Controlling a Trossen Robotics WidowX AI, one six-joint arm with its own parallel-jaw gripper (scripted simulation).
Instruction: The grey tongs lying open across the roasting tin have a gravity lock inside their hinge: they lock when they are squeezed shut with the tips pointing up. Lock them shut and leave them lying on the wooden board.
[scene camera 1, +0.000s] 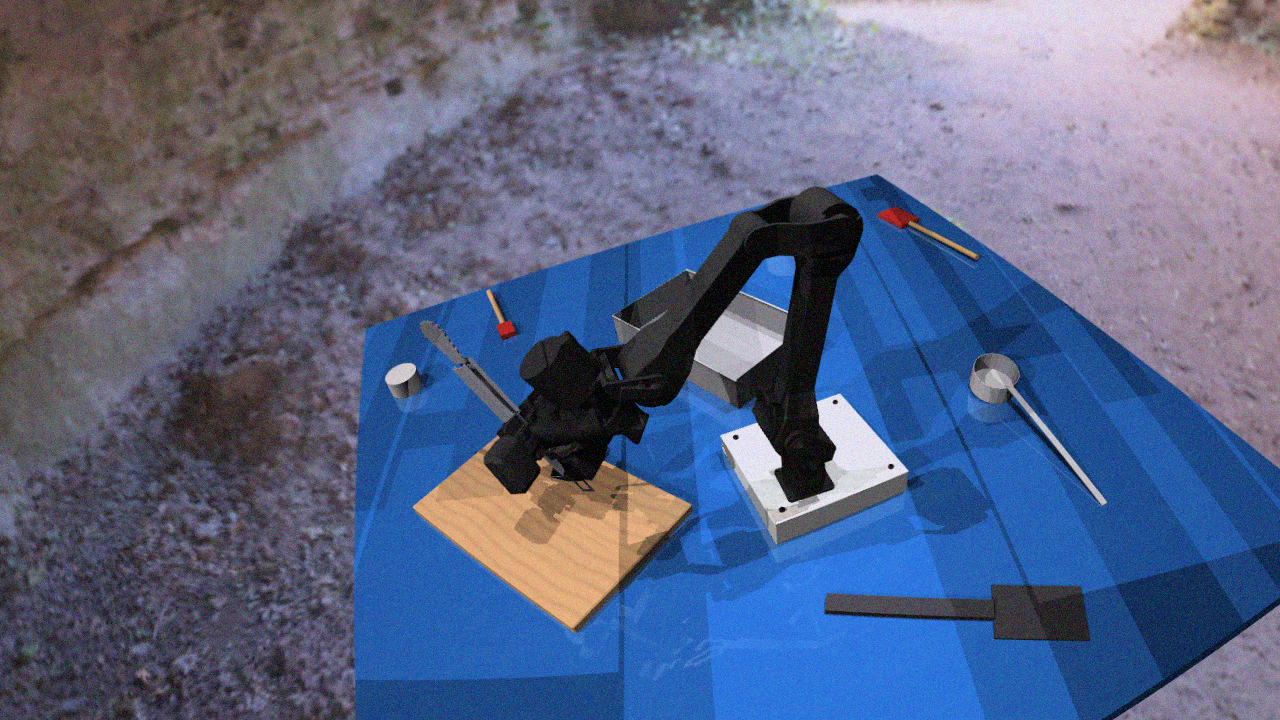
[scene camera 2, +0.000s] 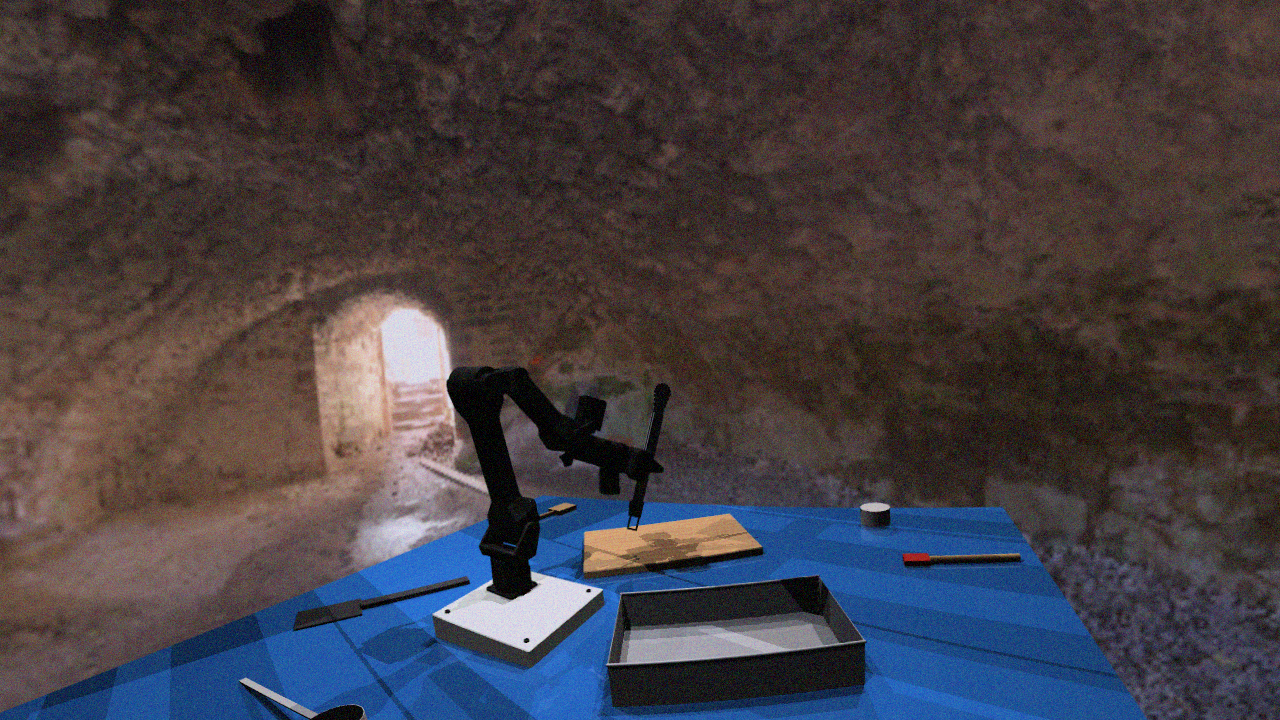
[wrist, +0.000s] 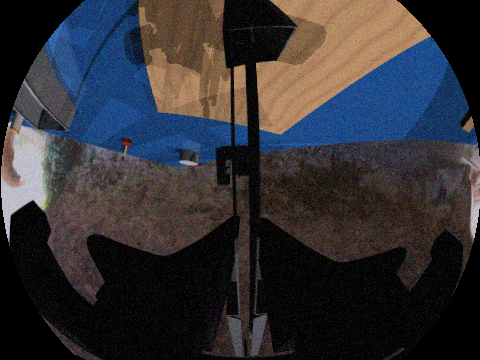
Scene:
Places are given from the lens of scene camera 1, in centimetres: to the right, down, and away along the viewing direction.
my gripper (scene camera 1: 501, 431): -18, 9, 90
black spatula (scene camera 1: 1021, 612): 45, 30, 72
red spatula (scene camera 1: 896, 216): 57, -32, 149
The marked spots on the black spatula and the red spatula are 99 cm apart.

